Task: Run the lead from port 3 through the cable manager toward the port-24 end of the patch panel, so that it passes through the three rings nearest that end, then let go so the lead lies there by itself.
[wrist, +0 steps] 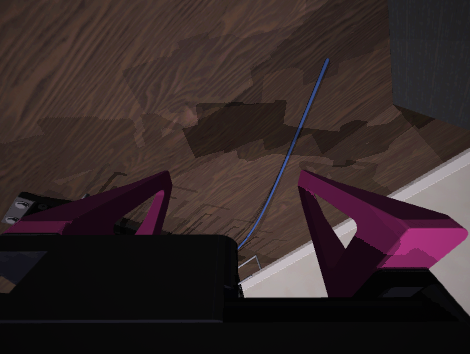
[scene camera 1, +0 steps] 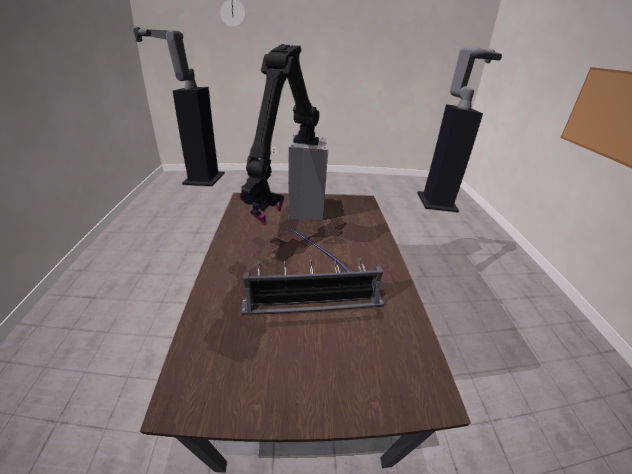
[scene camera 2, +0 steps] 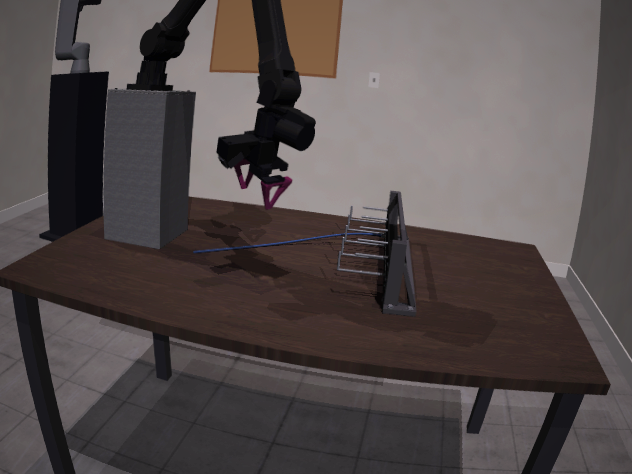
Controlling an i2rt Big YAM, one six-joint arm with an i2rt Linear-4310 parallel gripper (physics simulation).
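Observation:
The blue lead (scene camera 1: 317, 246) (scene camera 2: 265, 245) (wrist: 311, 100) runs from the patch panel (scene camera 1: 312, 276) (scene camera 2: 394, 275) toward the pedestal, its free end pointing away from the panel. In scene camera 1 it meets the panel near its right end, between the two rightmost wire rings. The row of rings stands on the side facing the arm; whether the lead touches a ring is too small to tell. My gripper (scene camera 1: 271, 216) (scene camera 2: 256, 197) (wrist: 234, 177) is open and empty, above the table on the pedestal side of the panel. In the wrist view the lead passes below the fingers, nearer the right one.
The grey pedestal (scene camera 1: 307, 178) (scene camera 2: 135, 168) (wrist: 430, 60) bearing the arm stands at the table's far end, close to the lead's free end. The wooden table (scene camera 1: 306, 367) (scene camera 2: 306, 331) carries the panel. Two other arms on dark pedestals stand on the floor behind the table.

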